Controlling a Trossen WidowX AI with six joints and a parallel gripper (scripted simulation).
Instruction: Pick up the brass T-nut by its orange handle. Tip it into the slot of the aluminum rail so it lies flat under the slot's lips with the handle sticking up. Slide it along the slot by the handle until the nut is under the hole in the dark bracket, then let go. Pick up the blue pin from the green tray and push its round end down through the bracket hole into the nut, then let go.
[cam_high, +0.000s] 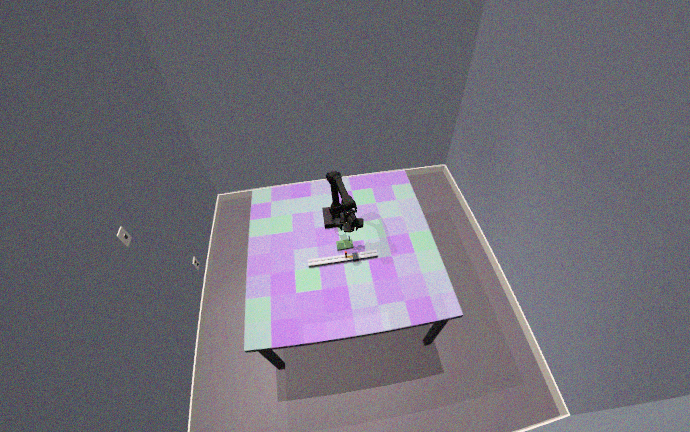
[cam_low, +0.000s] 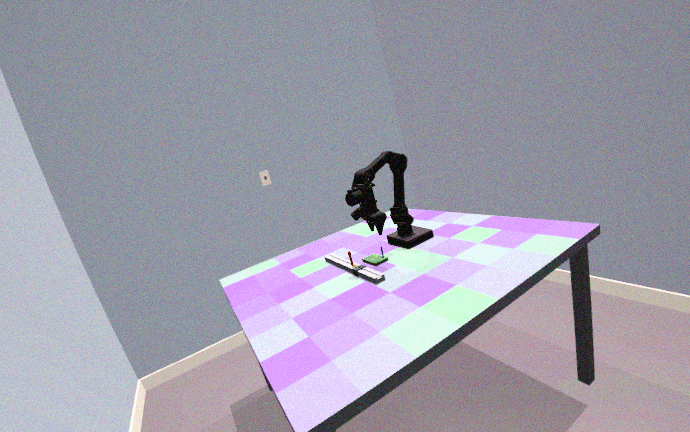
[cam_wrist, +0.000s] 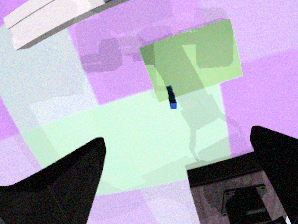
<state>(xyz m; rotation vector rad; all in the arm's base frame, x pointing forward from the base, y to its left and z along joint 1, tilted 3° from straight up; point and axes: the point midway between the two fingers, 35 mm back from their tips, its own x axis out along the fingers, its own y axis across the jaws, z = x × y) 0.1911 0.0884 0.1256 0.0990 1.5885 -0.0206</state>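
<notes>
The blue pin is 11 cm below my gripper tip. From my gripper tip the other things lie so: green tray: 13 cm below, 2 cm to the right, 1 cm ahead.
</notes>
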